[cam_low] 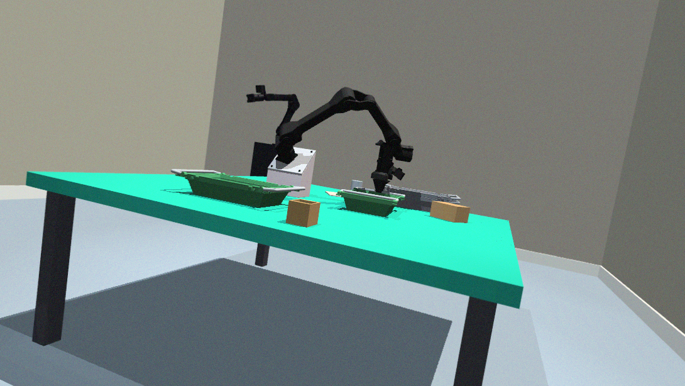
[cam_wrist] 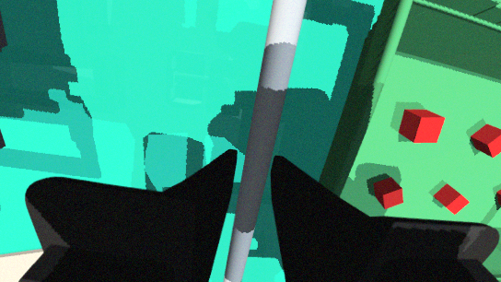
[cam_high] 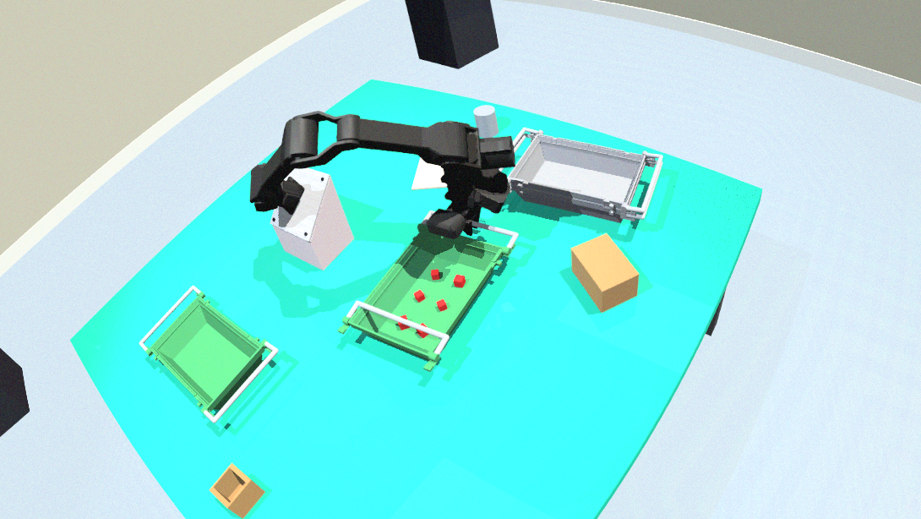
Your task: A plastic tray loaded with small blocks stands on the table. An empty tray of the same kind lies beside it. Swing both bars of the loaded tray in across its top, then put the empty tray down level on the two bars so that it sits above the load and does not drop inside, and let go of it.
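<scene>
The green tray lies 57 cm to the right of my gripper tip and 21 cm behind it. Also, from my gripper tip: grey cylinder 32 cm to the left, 26 cm behind; then white card 26 cm behind, 13 cm to the left, 4 cm below; then yellow disc 20 cm to the left, 15 cm behind, 3 cm below.
</scene>
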